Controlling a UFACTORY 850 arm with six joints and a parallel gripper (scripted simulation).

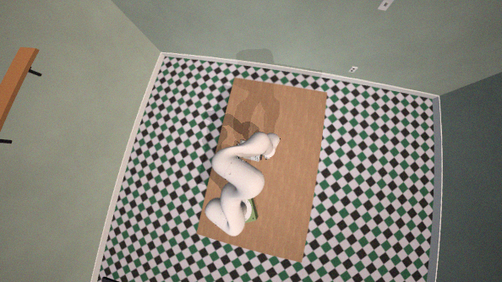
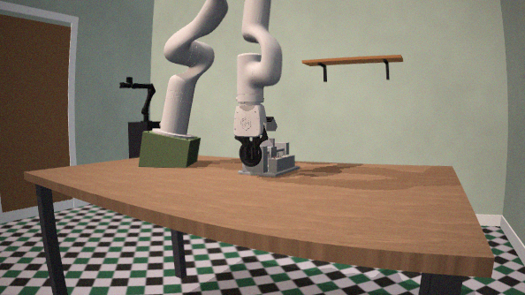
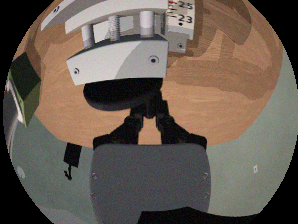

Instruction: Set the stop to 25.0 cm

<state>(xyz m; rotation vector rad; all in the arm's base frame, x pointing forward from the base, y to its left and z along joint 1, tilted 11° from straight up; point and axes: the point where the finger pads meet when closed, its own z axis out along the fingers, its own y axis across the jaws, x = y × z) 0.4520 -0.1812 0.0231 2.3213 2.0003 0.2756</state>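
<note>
Now: the handwheel 2 cm to the left of my hand.
</note>
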